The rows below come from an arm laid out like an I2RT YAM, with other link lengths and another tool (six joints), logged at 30 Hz.
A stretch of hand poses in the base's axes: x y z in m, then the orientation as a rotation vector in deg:
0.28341, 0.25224, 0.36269, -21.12, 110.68, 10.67
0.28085, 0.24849, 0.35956, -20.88, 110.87, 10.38
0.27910, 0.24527, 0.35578, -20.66, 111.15, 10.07
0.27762, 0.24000, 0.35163, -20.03, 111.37, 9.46
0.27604, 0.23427, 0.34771, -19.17, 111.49, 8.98
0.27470, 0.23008, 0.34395, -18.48, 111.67, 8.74
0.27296, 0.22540, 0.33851, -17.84, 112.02, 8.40
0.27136, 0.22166, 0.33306, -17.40, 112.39, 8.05
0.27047, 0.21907, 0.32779, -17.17, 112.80, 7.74
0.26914, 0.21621, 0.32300, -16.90, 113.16, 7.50
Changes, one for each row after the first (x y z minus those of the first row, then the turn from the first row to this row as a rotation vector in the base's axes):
-0.00256, -0.00375, -0.00313, -0.11, 0.13, -0.32
-0.00431, -0.00697, -0.00691, -0.26, 0.34, -0.64
-0.00579, -0.01224, -0.01106, -0.41, 0.43, -1.39
-0.00737, -0.01797, -0.01498, -0.34, 0.44, -2.22
-0.00871, -0.02216, -0.01874, -0.20, 0.56, -2.83
-0.01045, -0.02684, -0.02418, -0.18, 0.84, -3.46
-0.01205, -0.03058, -0.02963, -0.27, 1.13, -3.96
-0.01294, -0.03317, -0.03490, -0.44, 1.48, -4.29
-0.01427, -0.03603, -0.03969, -0.53, 1.79, -4.62

